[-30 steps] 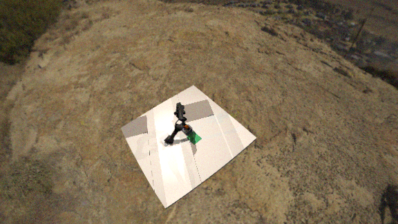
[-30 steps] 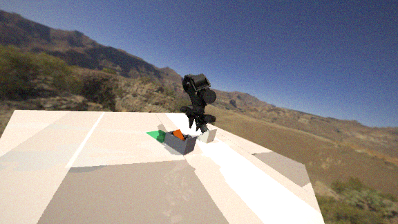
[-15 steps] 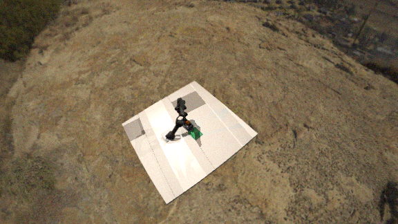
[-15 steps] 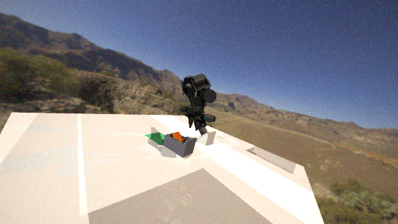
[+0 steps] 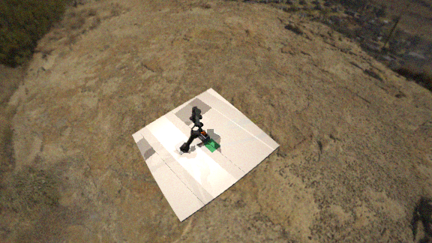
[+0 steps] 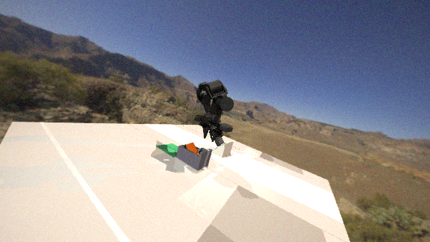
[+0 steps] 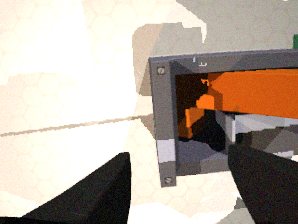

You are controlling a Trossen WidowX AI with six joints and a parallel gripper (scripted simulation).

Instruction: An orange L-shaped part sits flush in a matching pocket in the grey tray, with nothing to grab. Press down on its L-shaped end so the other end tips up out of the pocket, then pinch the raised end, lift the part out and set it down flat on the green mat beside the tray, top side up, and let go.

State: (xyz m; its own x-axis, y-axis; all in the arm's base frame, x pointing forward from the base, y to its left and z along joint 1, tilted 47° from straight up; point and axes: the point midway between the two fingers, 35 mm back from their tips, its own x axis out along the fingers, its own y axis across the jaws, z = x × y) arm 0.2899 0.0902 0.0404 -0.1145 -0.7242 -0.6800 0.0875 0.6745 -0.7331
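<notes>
Right now the orange L-shaped part is 10 cm below my gripper tip, 4 cm to the right of it and 1 cm behind it. The rest, counted from my gripper tip: green mat 22 cm to the right, 16 cm below, 2 cm behind.
</notes>
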